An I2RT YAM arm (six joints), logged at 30 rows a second.
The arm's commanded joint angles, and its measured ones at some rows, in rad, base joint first. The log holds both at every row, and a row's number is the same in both.
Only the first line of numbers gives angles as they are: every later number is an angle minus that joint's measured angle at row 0.
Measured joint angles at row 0: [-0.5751, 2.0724, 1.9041, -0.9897, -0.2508, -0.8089]
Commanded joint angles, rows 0 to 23: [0.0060, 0.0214, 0.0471, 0.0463, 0.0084, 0.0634]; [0.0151, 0.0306, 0.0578, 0.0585, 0.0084, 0.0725]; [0.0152, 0.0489, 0.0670, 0.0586, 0.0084, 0.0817]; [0.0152, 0.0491, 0.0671, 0.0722, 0.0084, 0.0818]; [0.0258, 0.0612, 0.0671, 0.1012, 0.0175, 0.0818]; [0.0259, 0.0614, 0.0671, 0.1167, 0.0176, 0.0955]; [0.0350, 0.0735, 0.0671, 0.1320, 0.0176, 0.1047]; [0.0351, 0.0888, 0.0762, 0.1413, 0.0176, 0.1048]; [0.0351, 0.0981, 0.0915, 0.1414, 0.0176, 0.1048]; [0.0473, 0.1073, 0.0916, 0.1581, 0.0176, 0.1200]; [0.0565, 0.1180, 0.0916, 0.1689, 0.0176, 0.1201]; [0.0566, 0.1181, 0.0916, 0.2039, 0.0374, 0.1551]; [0.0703, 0.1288, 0.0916, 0.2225, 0.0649, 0.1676]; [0.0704, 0.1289, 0.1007, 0.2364, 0.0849, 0.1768]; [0.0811, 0.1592, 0.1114, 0.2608, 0.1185, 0.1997]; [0.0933, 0.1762, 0.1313, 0.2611, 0.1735, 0.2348]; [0.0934, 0.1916, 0.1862, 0.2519, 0.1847, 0.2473]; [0.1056, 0.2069, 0.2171, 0.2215, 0.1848, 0.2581]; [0.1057, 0.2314, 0.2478, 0.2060, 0.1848, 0.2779]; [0.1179, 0.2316, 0.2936, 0.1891, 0.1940, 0.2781]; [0.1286, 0.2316, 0.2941, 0.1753, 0.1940, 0.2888]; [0.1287, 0.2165, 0.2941, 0.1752, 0.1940, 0.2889]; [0.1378, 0.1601, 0.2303, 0.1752, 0.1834, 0.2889]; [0.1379, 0.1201, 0.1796, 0.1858, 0.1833, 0.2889]
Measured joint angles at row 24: [0.1244, 0.2468, 0.2198, 0.1922, 0.1610, 0.2521]
